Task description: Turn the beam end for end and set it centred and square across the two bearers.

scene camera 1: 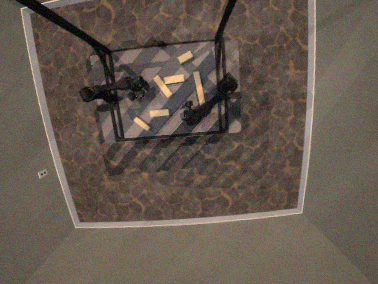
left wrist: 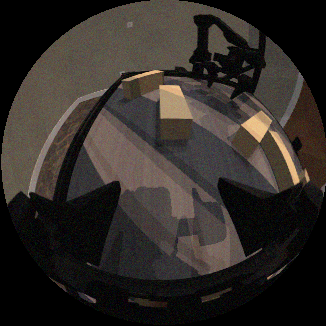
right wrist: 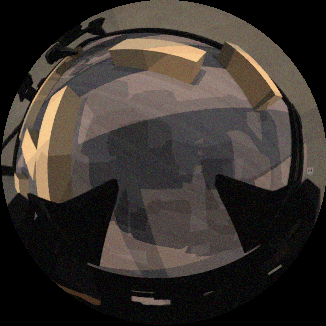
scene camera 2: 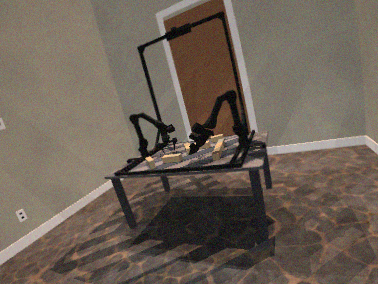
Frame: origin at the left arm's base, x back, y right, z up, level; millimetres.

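Seen in the pictures: left gripper, between the fingertips: (scene camera 1: 181, 113) (left wrist: 169, 184) (right wrist: 91, 42) (scene camera 2: 191, 152); right gripper, between the fingertips: (left wrist: 218, 92) (right wrist: 167, 182) (scene camera 2: 169, 151); left arm's base, origin of its link: (scene camera 1: 222, 87) (right wrist: 33, 96) (scene camera 2: 244, 143); right arm's base, origin of its link: (scene camera 1: 112, 97) (left wrist: 196, 73) (scene camera 2: 145, 155).
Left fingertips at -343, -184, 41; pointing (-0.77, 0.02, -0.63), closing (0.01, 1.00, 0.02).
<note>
Offsets run from my left fingertips to a thing's middle, as dx, dy, dz.
The longest yellow bar, apparently the beam @(+162, +134, -38) (scene camera 1: 199, 88) (scene camera 2: 218, 149), lies flat near the right of the table. Shorter blocks lie around it; which are the bearers I cannot tell. A slanted block @(-134, +226, -35) (scene camera 1: 162, 86) (right wrist: 60, 145) lies near the middle, its upper end close to another block @(-37, +272, -37) (scene camera 1: 174, 79) (left wrist: 281, 155). My left gripper (scene camera 1: 185, 113) (scene camera 2: 193, 149) (left wrist: 169, 184) is open and empty, below and left of the long bar in scene camera 1. My right gripper (scene camera 1: 139, 93) (scene camera 2: 172, 145) (right wrist: 167, 182) is open and empty, left of the slanted block.
Another block @(-184, +18, -37) (scene camera 1: 159, 113) (scene camera 2: 171, 158) (left wrist: 175, 107) (right wrist: 157, 57) lies between the grippers, lower in scene camera 1. A slanted one @(-339, -54, -29) (scene camera 1: 141, 123) (scene camera 2: 150, 162) (right wrist: 252, 77) lies beside it. A short block @(+64, +431, -37) (scene camera 1: 185, 57) lies at the top. A black frame (scene camera 2: 150, 87) surrounds the work area.
</note>
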